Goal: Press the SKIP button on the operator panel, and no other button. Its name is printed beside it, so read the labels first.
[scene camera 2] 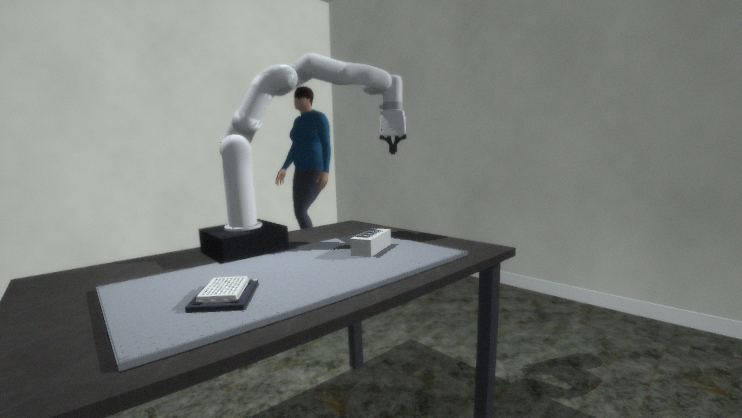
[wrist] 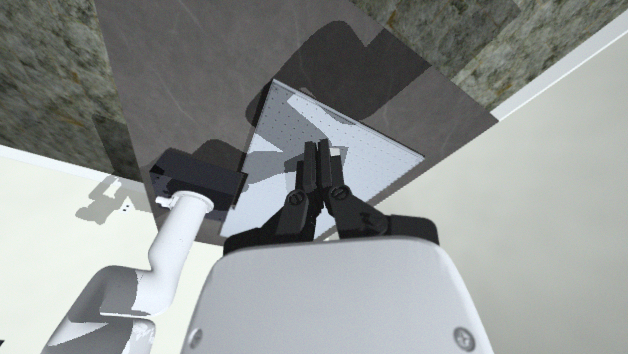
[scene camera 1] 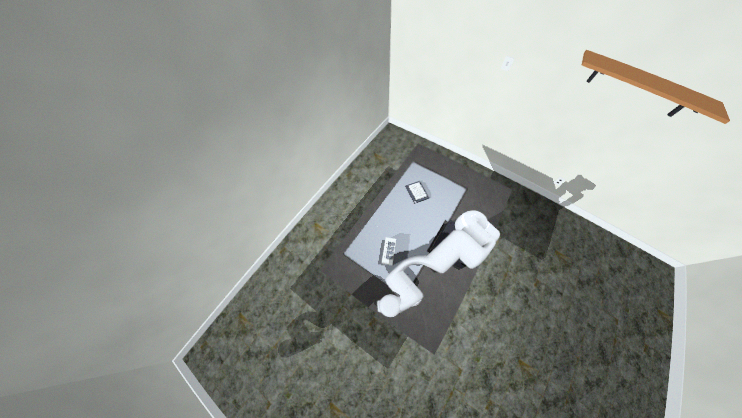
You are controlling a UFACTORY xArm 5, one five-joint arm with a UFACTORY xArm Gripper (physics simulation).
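Places are measured from the arm's base along level axes (x ahead, y left, z up), in millimetres.
Pixels of known places: gripper, between the fingertips: [scene camera 2: 393,154] [wrist: 320,154]; arm's base, origin of its link: [scene camera 2: 243,227] [wrist: 194,201].
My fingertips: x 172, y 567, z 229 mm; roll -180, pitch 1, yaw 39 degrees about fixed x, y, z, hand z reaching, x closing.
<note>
For each thing: its top centre in the pictures, then the offset to it from my fingertips. Level surfaces: height alone.
- white box, centre of its top: [scene camera 2: 371,232] [scene camera 1: 389,250] dx +173, dy -288, dz -247 mm
- grey perforated board, height of its surface: dz -303 mm
- white gridded plate, centre of its top: [scene camera 2: 223,285] [scene camera 1: 417,190] dx +238, dy -797, dz -277 mm
The operator panel is a white box [scene camera 1: 387,251] [scene camera 2: 371,243] with dark markings on its top, standing on the grey perforated board [scene camera 1: 384,212] [scene camera 2: 155,321] [wrist: 395,155]. In the wrist view a small corner of the white box [wrist: 335,151] shows behind the fingers, and the rest is hidden. The labels and the separate buttons are too small to read, so I cannot tell which is SKIP. My gripper [scene camera 2: 393,151] [wrist: 320,154] is shut and empty, pointing down, high above the table and well above the panel.
A white gridded plate [scene camera 1: 416,191] [scene camera 2: 223,288] lies on a dark base at the other end of the board. The robot's black base block [scene camera 2: 244,241] [wrist: 197,175] stands beside the board. A person in a blue top [scene camera 2: 311,140] stands behind the table. A wooden shelf [scene camera 1: 654,85] is on the wall.
</note>
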